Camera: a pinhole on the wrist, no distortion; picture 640 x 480 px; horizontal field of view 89.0 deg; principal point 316.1 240.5 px. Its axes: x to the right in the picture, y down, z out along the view. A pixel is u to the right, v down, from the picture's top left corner.
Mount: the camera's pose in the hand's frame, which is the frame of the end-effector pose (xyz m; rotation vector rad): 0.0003 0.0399 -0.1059 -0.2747 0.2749 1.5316
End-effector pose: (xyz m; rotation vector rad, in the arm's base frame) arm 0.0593 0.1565 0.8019 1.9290 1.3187 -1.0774
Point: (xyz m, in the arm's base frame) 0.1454 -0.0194 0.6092
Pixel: 304.0 148.5
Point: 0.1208 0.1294 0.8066
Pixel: 282.9 257.5
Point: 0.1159 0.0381 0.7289
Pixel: 281.1 218.3
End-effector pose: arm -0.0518 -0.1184 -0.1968 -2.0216 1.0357 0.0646
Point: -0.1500 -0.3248 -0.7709
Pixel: 566.7 33.1
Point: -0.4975 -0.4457 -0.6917
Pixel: outside the picture
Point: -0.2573 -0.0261 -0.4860
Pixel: 444.9 317.5
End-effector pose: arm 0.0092 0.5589 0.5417 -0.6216 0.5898 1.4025
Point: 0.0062 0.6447 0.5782
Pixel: 130.5 171.9
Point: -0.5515 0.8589 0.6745
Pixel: 525.0 204.3
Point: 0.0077 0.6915 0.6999
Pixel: 149.9 259.5
